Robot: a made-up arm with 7 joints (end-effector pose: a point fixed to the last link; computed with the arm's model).
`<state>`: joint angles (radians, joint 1 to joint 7).
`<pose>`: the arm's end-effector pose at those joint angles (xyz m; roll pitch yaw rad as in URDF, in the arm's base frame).
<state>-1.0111 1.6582 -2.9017 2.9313 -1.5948 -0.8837 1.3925</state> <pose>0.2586 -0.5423 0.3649 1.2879 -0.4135 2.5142</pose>
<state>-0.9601 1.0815 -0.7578 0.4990 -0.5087 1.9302 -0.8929</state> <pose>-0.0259 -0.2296 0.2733 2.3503 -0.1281 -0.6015</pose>
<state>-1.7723 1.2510 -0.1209 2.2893 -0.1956 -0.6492 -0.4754</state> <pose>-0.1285 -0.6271 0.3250 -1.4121 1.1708 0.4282</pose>
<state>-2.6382 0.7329 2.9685 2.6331 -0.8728 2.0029 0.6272</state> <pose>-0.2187 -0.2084 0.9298 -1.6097 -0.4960 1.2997</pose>
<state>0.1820 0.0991 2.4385 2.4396 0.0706 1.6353 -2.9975</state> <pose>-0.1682 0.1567 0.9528 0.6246 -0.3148 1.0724</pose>
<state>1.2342 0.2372 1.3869 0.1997 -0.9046 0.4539 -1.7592</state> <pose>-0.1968 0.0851 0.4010 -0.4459 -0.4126 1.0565</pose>
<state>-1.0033 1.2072 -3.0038 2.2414 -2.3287 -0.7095 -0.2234</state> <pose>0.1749 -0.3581 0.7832 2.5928 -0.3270 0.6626</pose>
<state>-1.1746 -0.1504 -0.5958 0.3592 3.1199 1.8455 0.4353</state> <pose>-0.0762 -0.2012 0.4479 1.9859 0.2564 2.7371</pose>
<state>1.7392 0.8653 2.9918 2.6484 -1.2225 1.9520 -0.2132</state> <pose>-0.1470 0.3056 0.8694 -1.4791 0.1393 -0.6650</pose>
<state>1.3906 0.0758 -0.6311 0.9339 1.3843 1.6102 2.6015</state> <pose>0.1831 0.2195 0.4911 0.2570 1.0430 -0.1096</pose>
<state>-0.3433 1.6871 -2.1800 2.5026 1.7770 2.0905 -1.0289</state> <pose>0.4989 -0.3374 0.3801 0.1146 -0.4731 1.8817</pose>
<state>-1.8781 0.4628 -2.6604 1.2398 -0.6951 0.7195 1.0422</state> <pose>-0.1382 0.1854 0.7506 -1.4167 0.2540 3.1265</pose>
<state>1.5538 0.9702 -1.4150 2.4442 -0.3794 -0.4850 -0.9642</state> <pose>0.1437 0.4870 0.6601 1.6022 0.1920 -0.4793</pose>
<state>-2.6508 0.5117 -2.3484 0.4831 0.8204 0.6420 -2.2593</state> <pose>0.0258 0.1330 0.5165 -0.2213 0.0678 -1.3480</pose>
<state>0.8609 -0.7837 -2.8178 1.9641 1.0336 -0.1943 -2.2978</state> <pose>-0.3676 -0.4681 0.4655 -0.3652 0.9888 0.9302</pose>
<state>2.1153 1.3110 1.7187 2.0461 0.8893 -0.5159 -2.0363</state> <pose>-0.5479 0.2351 0.4915 -1.7314 0.1342 -1.5346</pose>
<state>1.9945 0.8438 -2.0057 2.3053 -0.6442 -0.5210 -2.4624</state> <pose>-0.0403 0.3862 0.8103 -3.0214 -0.6786 -2.1964</pose>
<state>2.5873 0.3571 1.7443 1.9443 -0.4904 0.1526 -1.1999</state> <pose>-0.2963 -0.2421 0.8314 1.1074 1.3905 2.3925</pose>
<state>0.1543 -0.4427 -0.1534 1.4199 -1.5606 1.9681 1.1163</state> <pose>0.1610 -0.0523 0.7818 -1.4582 0.5655 0.1087</pose>
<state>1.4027 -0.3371 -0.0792 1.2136 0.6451 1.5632 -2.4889</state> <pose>0.0287 0.1997 0.6921 -0.4572 0.3659 -0.4560</pose>
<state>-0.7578 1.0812 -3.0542 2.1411 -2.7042 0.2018 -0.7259</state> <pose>0.2200 -0.2373 0.8510 3.0408 0.4652 0.2019</pose>
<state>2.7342 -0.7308 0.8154 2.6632 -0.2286 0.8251 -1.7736</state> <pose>0.2364 -0.2684 0.8745 2.0209 0.3399 2.0659</pose>
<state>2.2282 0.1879 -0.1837 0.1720 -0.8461 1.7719 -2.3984</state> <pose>-0.0907 0.1159 0.3789 -2.1989 -0.2119 1.6795</pose>
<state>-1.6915 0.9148 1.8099 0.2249 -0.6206 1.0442 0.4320</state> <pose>0.1553 -0.0395 0.4272 -0.1564 -0.7465 2.4027</pose>
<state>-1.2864 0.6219 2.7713 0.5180 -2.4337 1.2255 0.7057</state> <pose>0.0636 0.1451 0.5397 1.4875 1.1583 -0.7774</pose>
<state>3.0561 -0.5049 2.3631 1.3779 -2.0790 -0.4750 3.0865</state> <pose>0.3606 -0.2756 0.4952 -1.0423 -0.5041 0.8605</pose>
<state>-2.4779 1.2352 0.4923 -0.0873 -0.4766 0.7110 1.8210</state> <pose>0.0024 -0.1171 0.2785 1.3102 0.4638 -0.5327</pose>
